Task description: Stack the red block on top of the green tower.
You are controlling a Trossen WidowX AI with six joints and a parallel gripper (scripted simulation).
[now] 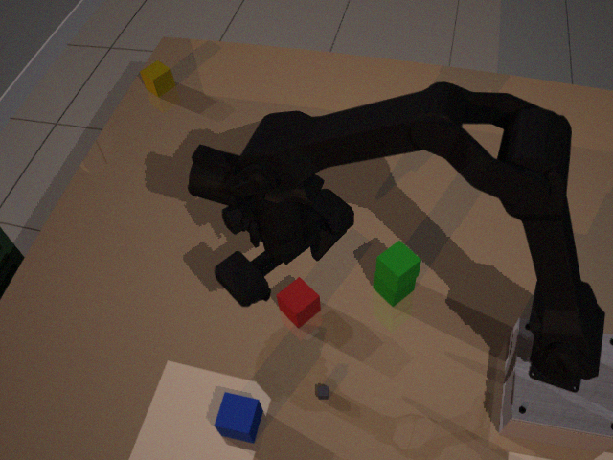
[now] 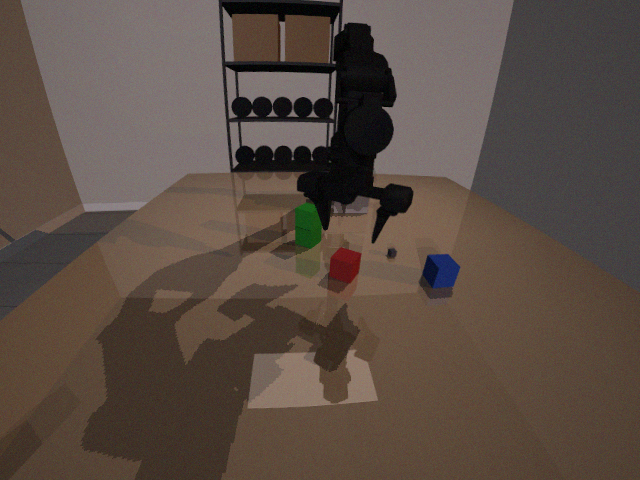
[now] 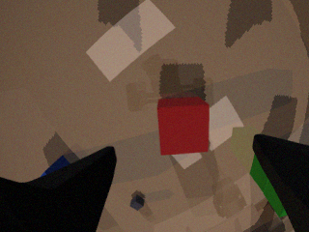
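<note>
Now: gripper tip 7 cm above the red block and 1 cm past it. The rest, counted from my gripper tip: green block: 13 cm behind, 8 cm to the right, 2 cm below; then small dark cube: 11 cm to the left, 9 cm behind, 8 cm below; then blue block: 19 cm to the left, 7 cm below.
</note>
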